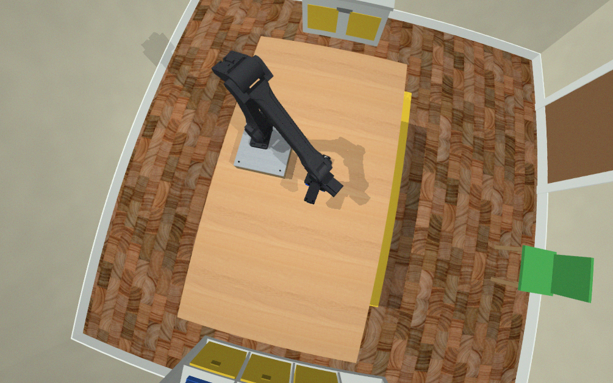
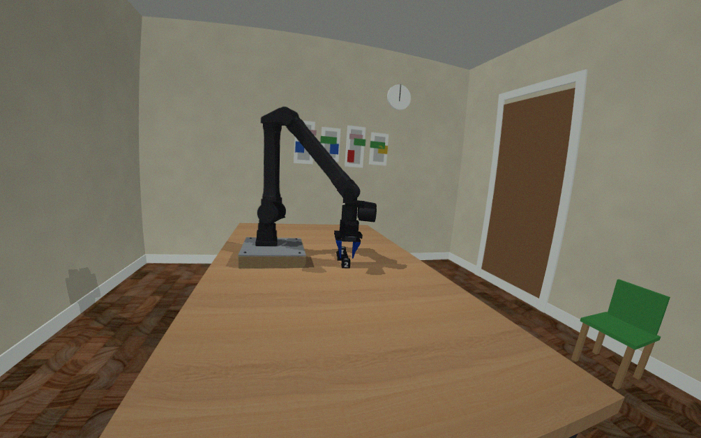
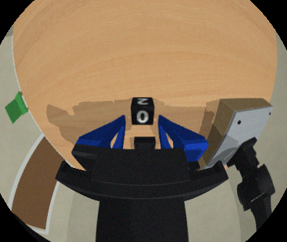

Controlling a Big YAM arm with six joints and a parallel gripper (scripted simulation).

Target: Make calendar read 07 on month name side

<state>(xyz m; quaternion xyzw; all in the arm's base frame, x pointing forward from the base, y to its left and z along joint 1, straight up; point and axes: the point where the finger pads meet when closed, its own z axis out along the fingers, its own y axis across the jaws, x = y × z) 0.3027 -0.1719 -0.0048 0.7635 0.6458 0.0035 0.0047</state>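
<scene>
My gripper is now 3 cm above the black cube. The rest, counted from my hand: black tray 1 cm ahead, 11 cm to the left, 4 cm below.
</scene>
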